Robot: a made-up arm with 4 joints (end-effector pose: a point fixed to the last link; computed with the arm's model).
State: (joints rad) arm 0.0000 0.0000 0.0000 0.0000
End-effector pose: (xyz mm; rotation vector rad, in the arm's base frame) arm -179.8 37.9 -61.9 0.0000 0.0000 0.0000
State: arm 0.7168 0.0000 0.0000 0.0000
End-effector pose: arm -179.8 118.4 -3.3 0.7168 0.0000 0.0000
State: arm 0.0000 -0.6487 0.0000 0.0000
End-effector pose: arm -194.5 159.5 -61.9 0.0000 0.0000 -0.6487
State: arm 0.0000 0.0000 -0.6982 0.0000
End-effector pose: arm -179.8 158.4 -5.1 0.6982 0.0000 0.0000
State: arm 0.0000 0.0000 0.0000 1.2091
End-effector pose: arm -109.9 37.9 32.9 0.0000 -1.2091 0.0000
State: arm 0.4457 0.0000 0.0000 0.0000
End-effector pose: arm -179.8 93.2 -32.2 0.4457 0.0000 0.0000
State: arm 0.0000 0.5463 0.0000 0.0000
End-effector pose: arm -111.6 -40.2 -61.9 0.0000 0.0000 0.5463
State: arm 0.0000 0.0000 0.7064 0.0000
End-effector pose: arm -179.8 -92.2 -27.1 -0.7064 0.0000 0.0000
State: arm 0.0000 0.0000 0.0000 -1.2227
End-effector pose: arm -294.1 37.9 -29.0 0.0000 1.2227 0.0000
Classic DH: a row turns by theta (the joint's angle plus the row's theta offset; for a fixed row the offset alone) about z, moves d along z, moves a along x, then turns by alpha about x. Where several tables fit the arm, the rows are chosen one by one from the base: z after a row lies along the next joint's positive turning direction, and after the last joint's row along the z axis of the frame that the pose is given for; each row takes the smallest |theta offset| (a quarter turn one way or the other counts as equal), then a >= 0, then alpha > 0; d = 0 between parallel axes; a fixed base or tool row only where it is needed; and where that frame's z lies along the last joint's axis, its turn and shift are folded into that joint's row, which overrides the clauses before.
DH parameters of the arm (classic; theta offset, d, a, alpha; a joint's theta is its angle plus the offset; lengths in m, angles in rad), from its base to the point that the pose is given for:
base (fixed): 1.5708 0.0749 0 1.5708
joint 1: 0 -0.0064 0.1206 -1.5708
joint 2: 0 0.0571 -0.1005 -1.5708
joint 3: 1.5708 0.2071 0.0959 -1.5708
joint 4: 1.5708 -0.0178 0.0337 -1.5708
tool (fixed): 0 -0.098 0 0

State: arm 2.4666 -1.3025 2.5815 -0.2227
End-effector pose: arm -271.7 -330.9 62.9 -0.2192 0.9551 1.0622
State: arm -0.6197 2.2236 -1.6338 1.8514
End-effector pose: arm 119.8 96.2 101.0 0.9110 0.3695 0.1244
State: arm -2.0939 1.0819 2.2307 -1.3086
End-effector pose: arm 61.7 242.6 220.7 2.2639 0.8228 0.0656
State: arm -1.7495 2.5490 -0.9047 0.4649
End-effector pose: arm 80.0 -34.3 70.2 -0.1550 2.0603 0.6171
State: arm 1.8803 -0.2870 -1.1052 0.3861
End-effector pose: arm -121.9 -62.2 286.3 2.8103 0.1139 -0.9514
